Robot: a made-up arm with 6 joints.
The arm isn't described. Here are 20 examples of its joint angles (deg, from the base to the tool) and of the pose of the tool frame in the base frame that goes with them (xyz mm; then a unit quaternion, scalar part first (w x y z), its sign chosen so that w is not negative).
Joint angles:
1: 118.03 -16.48 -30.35 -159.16 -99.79 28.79
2: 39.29 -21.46 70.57 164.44 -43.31 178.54
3: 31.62 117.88 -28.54 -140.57 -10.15 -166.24
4: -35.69 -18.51 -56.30 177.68 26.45 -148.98
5: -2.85 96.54 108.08 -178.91 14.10 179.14
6: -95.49 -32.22 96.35 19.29 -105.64 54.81
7: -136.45 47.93 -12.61 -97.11 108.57 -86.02
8: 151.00 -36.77 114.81 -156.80 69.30 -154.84
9: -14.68 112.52 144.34 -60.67 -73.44 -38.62
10: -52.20 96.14 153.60 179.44 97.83 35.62
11: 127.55 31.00 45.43 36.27 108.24 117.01
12: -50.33 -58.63 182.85 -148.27 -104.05 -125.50
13: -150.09 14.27 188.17 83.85 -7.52 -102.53
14: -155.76 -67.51 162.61 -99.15 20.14 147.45
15: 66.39 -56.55 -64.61 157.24 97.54 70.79
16: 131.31 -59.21 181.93 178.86 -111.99 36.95
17: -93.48 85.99 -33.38 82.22 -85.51 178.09
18: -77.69 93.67 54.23 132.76 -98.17 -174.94
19: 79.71 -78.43 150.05 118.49 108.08 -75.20
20: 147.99 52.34 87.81 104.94 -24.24 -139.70
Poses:
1: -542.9 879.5 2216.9 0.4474 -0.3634 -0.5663 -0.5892
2: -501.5 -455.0 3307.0 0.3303 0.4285 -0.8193 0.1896
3: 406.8 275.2 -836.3 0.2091 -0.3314 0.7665 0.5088
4: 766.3 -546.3 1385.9 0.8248 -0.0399 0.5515 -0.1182
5: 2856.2 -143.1 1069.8 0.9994 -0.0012 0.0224 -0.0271
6: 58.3 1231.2 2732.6 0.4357 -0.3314 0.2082 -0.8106
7: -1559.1 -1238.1 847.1 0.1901 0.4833 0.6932 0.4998
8: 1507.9 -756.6 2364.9 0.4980 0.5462 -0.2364 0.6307
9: 2399.6 -466.2 1005.8 0.6901 0.6055 0.3476 0.1908
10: 1320.9 -1699.9 1593.8 0.1130 0.8512 -0.2944 -0.4196
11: -1241.1 1441.2 2585.8 0.5564 0.3438 -0.7265 -0.2107
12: -630.4 910.4 320.7 0.9288 -0.3194 0.1402 -0.1249
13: 658.0 406.7 1992.2 0.1654 -0.9310 -0.3253 -0.0063
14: 1517.6 753.4 124.1 0.3579 0.7718 0.4757 -0.2234
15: 20.6 227.0 1434.9 0.4961 0.1626 0.7822 -0.3399
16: 721.2 -815.3 322.3 0.1864 0.3802 0.8656 0.2673
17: -259.9 -1213.7 -257.6 0.1052 -0.0265 -0.2333 0.9663
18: 443.2 -2671.7 253.7 0.3798 -0.1859 -0.4054 -0.8105
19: -458.7 -1647.4 120.1 0.2335 -0.1500 -0.8251 -0.4921
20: -1860.9 1251.2 2581.1 0.3125 0.4676 0.2115 0.7993
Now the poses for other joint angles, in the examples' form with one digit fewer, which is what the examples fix.
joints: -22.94 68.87 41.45 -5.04 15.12 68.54
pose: 2603 -1107 908 0.836 -0.496 0.200 -0.122
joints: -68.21 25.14 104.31 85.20 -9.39 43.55
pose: 281 -784 3357 0.018 0.679 -0.199 0.706
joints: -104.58 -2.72 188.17 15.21 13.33 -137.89
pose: 282 1038 1600 0.634 -0.492 -0.134 0.581
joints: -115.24 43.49 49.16 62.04 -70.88 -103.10
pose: -1151 -2073 2038 0.063 -0.199 0.245 0.947
